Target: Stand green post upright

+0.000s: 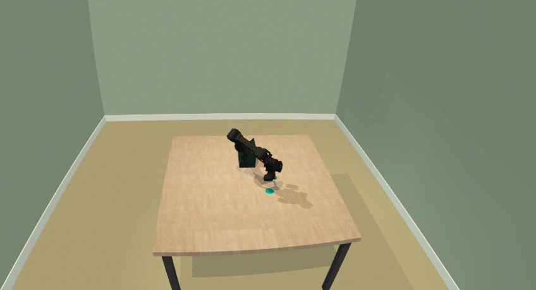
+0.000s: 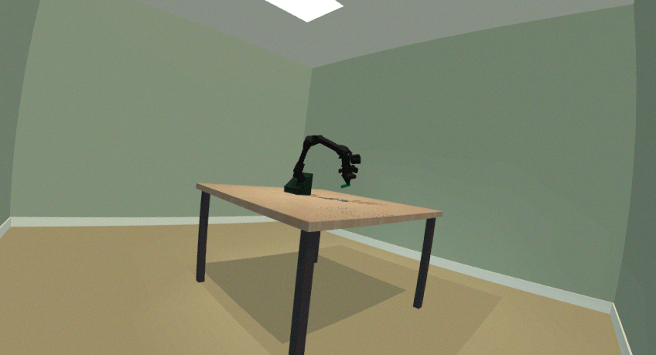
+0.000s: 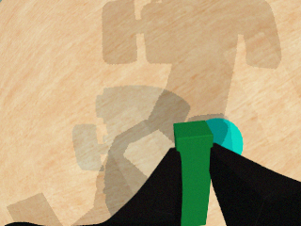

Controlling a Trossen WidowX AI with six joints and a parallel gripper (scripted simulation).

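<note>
Now: gripper tip 12 cm above the cyan circle, 2 cm to the left of it and 1 cm short of it. From my gripper tip the other things lie so: green post 2 cm to the right, 1 cm below, 1 cm behind.
</note>
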